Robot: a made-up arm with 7 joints.
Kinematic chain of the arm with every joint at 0, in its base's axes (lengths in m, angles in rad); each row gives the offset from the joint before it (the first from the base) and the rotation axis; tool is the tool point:
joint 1: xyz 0 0 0.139 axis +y
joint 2: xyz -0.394 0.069 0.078 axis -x
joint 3: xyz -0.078 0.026 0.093 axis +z
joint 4: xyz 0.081 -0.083 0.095 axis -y
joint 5: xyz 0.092 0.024 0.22 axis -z
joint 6: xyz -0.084 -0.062 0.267 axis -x
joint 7: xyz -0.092 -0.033 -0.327 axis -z
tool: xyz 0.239 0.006 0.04
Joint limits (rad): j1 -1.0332..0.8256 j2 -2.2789..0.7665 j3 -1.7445..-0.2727 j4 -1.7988..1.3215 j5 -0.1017..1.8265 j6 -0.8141..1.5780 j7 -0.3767..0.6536
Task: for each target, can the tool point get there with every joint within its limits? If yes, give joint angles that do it. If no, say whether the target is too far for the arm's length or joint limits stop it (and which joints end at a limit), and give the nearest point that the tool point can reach.
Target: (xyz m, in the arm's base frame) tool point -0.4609 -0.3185 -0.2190
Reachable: yes | joints -0.5893 -1.3285 -1.3680 -0.7924 1.2939 0.0341 0.1658
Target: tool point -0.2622 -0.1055 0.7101
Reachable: yes | joints 0.2730 0.1776 -0.9421 -0.1572 0.2072 -0.1135 -0.0938
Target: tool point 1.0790 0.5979 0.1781
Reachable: no: joint limits stop it (at a limit: joint 1, joint 2, joint 3, joint 5, joint 6, joint 7) | nearest point 0.5571 0.3640 0.4077 | short by 0.616 m
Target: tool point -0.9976 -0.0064 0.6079
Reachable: yes | joints -0.2577 -0.3000 -0.7205 0.3188 1.3555 1.3329 0.4411
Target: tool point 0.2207 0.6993 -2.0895
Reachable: no: too far | nearest point 0.0042 0.2675 -1.0265 | short by 1.168 m
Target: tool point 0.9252 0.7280 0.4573
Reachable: no: joint limits stop it (at a limit: joint 1, joint 2, joint 3, joint 5, joint 6, joint 7) | nearest point 0.5378 0.4806 0.5411 | short by 0.467 m
